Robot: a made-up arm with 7 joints. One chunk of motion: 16 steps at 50 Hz.
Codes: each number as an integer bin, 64 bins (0 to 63) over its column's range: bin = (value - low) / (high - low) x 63, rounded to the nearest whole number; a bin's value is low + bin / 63 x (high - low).
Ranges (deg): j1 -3.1..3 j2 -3.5..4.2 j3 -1.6..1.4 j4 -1.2..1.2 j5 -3.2..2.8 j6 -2..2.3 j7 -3.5..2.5
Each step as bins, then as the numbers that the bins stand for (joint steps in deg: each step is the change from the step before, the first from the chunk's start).
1 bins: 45 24 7 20 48 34 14
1 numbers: 1.257 -0.567 -1.267 -0.438 1.371 0.321 -2.167
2 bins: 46 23 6 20 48 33 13
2 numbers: 1.354 -0.689 -1.314 -0.438 1.371 0.252 -2.262
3 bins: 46 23 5 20 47 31 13
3 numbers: 1.354 -0.689 -1.362 -0.438 1.276 0.116 -2.262
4 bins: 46 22 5 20 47 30 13
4 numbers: 1.354 -0.811 -1.362 -0.438 1.276 0.048 -2.262
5 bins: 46 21 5 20 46 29 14
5 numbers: 1.354 -0.933 -1.362 -0.438 1.181 -0.021 -2.167
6 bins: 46 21 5 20 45 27 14
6 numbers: 1.354 -0.933 -1.362 -0.438 1.086 -0.157 -2.167
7 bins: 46 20 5 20 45 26 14
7 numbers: 1.354 -1.056 -1.362 -0.438 1.086 -0.225 -2.167
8 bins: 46 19 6 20 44 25 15
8 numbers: 1.354 -1.178 -1.314 -0.438 0.990 -0.294 -2.071
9 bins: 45 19 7 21 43 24 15
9 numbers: 1.257 -1.178 -1.267 -0.400 0.895 -0.362 -2.071
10 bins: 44 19 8 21 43 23 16
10 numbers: 1.160 -1.178 -1.219 -0.400 0.895 -0.430 -1.976
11 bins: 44 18 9 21 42 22 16
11 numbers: 1.160 -1.300 -1.171 -0.400 0.800 -0.498 -1.976
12 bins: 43 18 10 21 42 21 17
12 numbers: 1.063 -1.300 -1.124 -0.400 0.800 -0.567 -1.881
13 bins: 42 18 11 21 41 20 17
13 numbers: 0.967 -1.300 -1.076 -0.400 0.705 -0.635 -1.881
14 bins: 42 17 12 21 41 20 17
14 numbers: 0.967 -1.422 -1.029 -0.400 0.705 -0.635 -1.881
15 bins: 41 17 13 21 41 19 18
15 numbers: 0.870 -1.422 -0.981 -0.400 0.705 -0.703 -1.786
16 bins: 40 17 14 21 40 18 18
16 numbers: 0.773 -1.422 -0.933 -0.400 0.610 -0.771 -1.786
